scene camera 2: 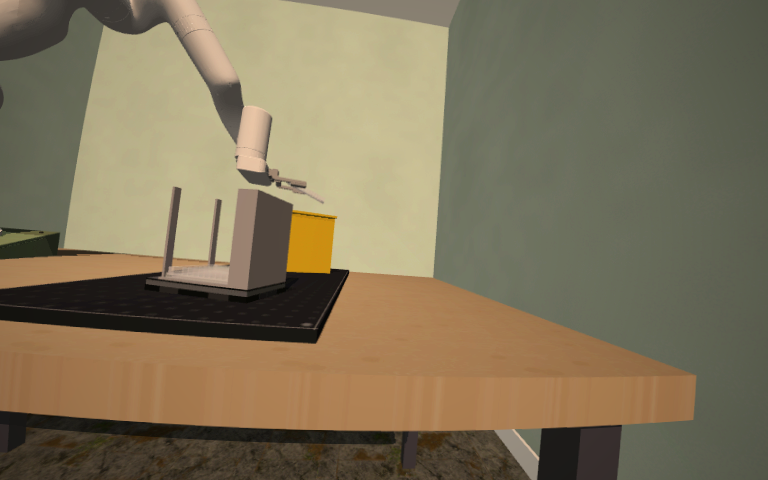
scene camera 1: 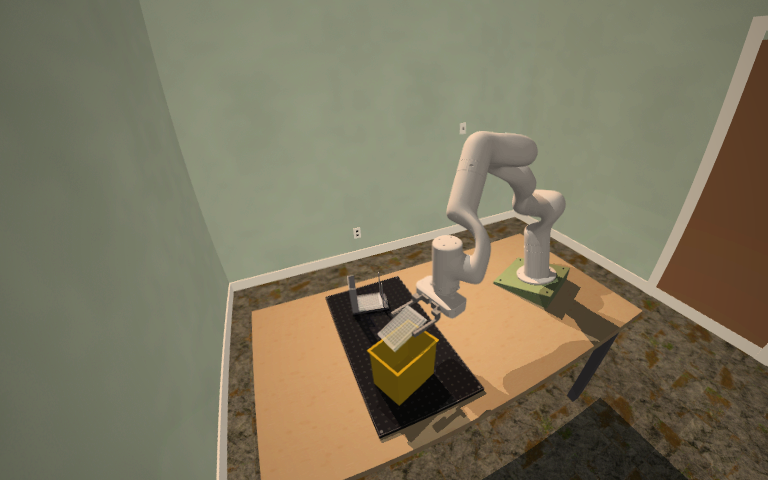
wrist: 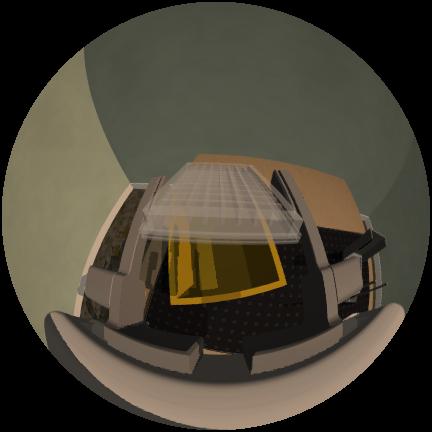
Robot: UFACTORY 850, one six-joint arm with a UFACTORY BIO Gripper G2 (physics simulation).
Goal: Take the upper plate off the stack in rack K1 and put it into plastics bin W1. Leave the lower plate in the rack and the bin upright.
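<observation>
The upper plate (scene camera 1: 400, 328) (scene camera 2: 314, 196) (wrist: 220, 202) is clear and gridded. My gripper (scene camera 1: 409, 323) (wrist: 222, 200) is shut on it by its two long sides. The plate tilts, its far end lower, and is above the opening of the yellow bin W1 (scene camera 1: 399, 382) (scene camera 2: 311, 243) (wrist: 227, 296). The bin stands upright. In the wrist view the plate covers part of the bin's opening. The lower plate (scene camera 1: 370, 301) (scene camera 2: 199, 271) lies flat in rack K1 (scene camera 1: 352, 294) (scene camera 2: 260, 243), behind the bin in scene camera 1.
Rack and bin stand on a black perforated board (scene camera 1: 362, 362) (scene camera 2: 271, 316) on the wooden table (scene camera 1: 300, 384) (scene camera 2: 396, 350). The rack has a tall back panel and two thin upright posts. The arm's green base plate (scene camera 1: 509, 281) is at the table's far right in scene camera 1.
</observation>
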